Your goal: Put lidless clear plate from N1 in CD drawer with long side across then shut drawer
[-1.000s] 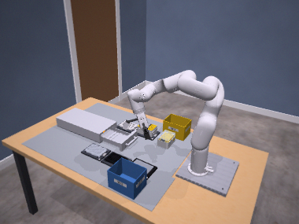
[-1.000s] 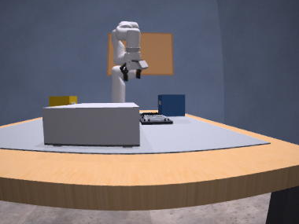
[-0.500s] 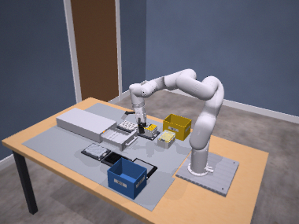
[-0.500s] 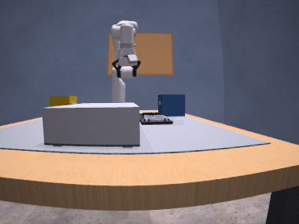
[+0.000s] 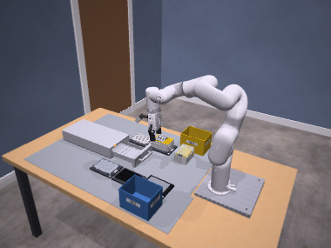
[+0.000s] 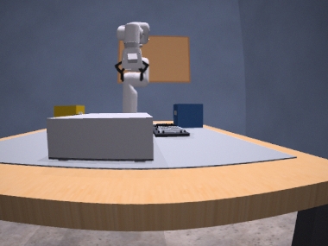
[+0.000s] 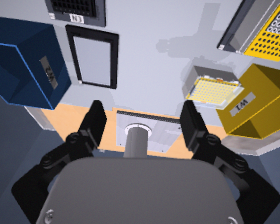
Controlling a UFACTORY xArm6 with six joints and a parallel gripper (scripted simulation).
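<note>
The clear plate is 27 cm ahead of my hand, 22 cm below it and 12 cm to the left of it. The rest, counted from my hand: blue bin (30 cm to the left, 20 cm below, 6 cm behind); then work nest N1 (28 cm ahead, 24 cm below, 12 cm to the left); then drawer (24 cm ahead, 22 cm below, 7 cm to the right).
</note>
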